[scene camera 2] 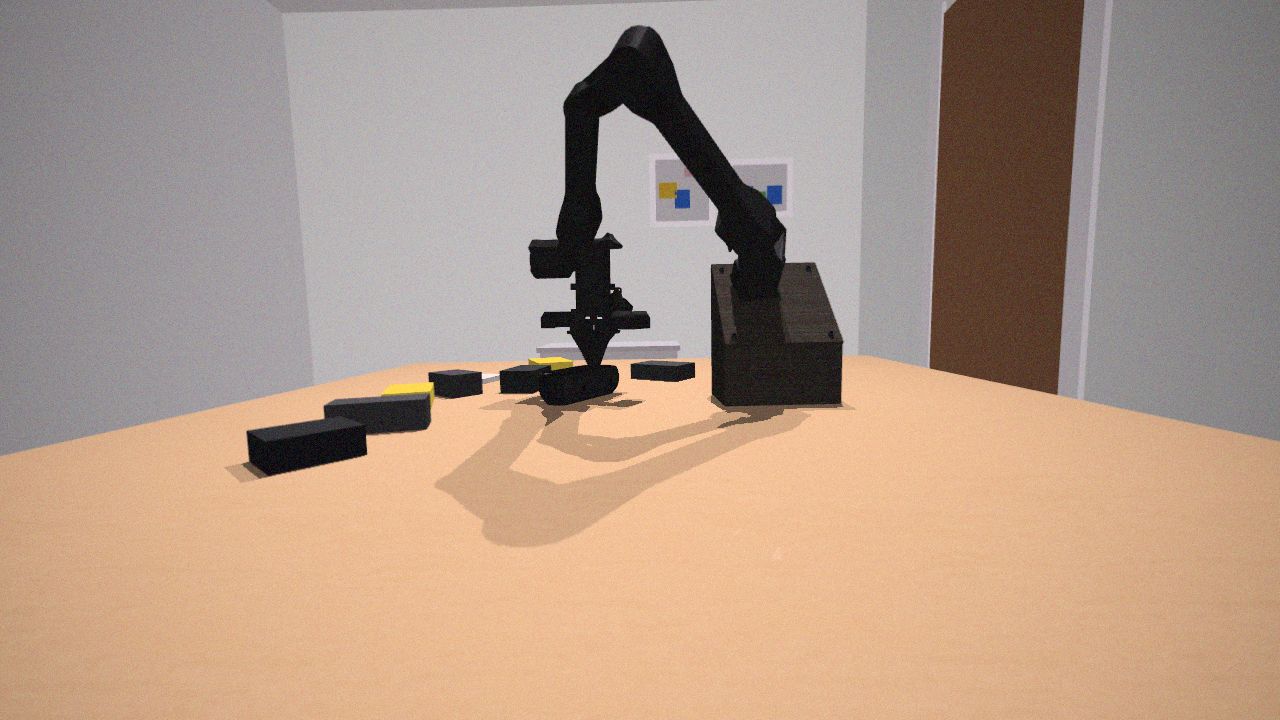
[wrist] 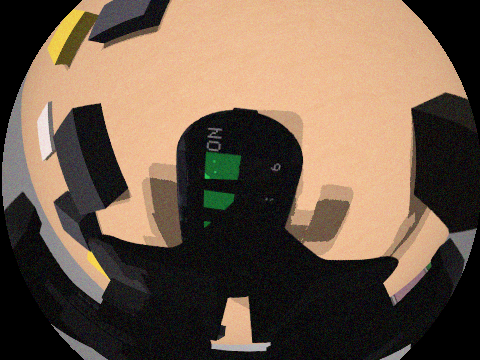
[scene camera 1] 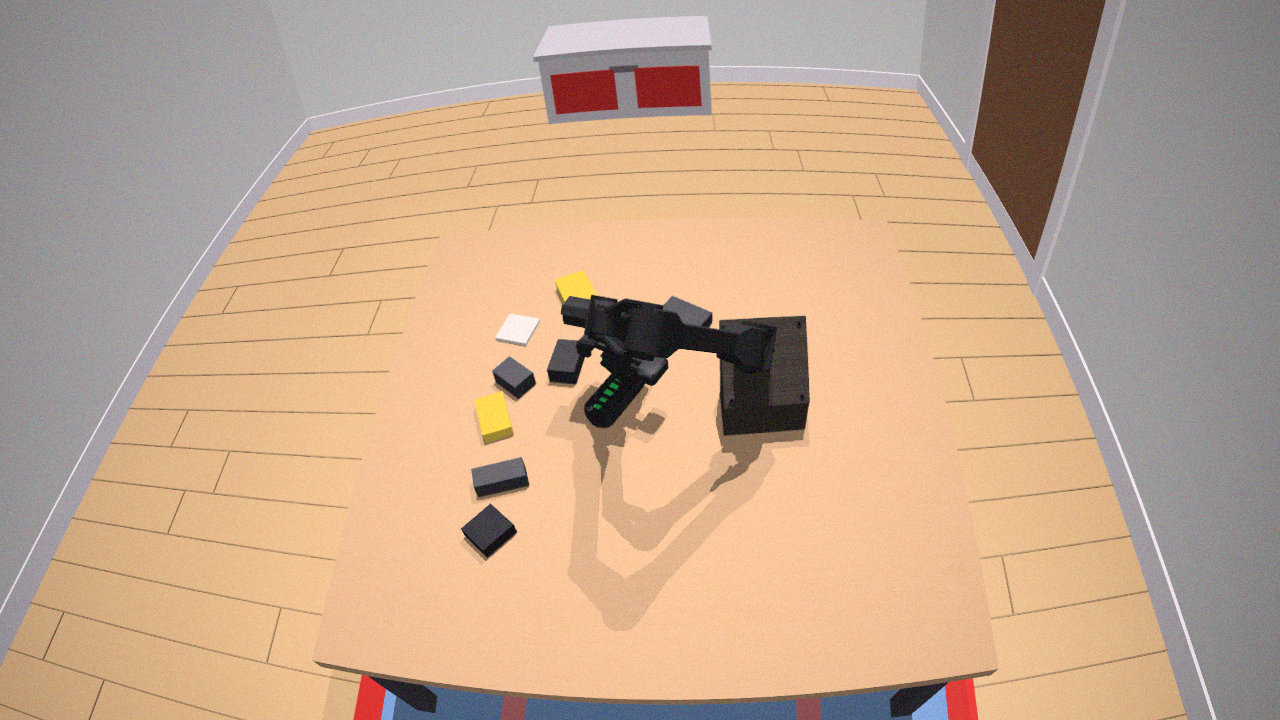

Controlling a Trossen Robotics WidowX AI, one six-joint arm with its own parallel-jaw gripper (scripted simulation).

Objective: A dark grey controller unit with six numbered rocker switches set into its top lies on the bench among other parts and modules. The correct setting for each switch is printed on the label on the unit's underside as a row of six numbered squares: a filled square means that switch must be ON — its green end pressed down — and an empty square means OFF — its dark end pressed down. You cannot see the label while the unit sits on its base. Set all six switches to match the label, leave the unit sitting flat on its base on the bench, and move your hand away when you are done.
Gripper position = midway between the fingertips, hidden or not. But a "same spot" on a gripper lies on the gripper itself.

my gripper: scene camera 2; wrist 245,203; scene camera 1
dark block: scene camera 2; wrist 90,169; scene camera 1
same spot on my gripper: (scene camera 1: pixel 623 373) = (scene camera 2: pixel 593 331)
same spot on dark block: (scene camera 2: pixel 524 378) = (scene camera 1: pixel 567 375)
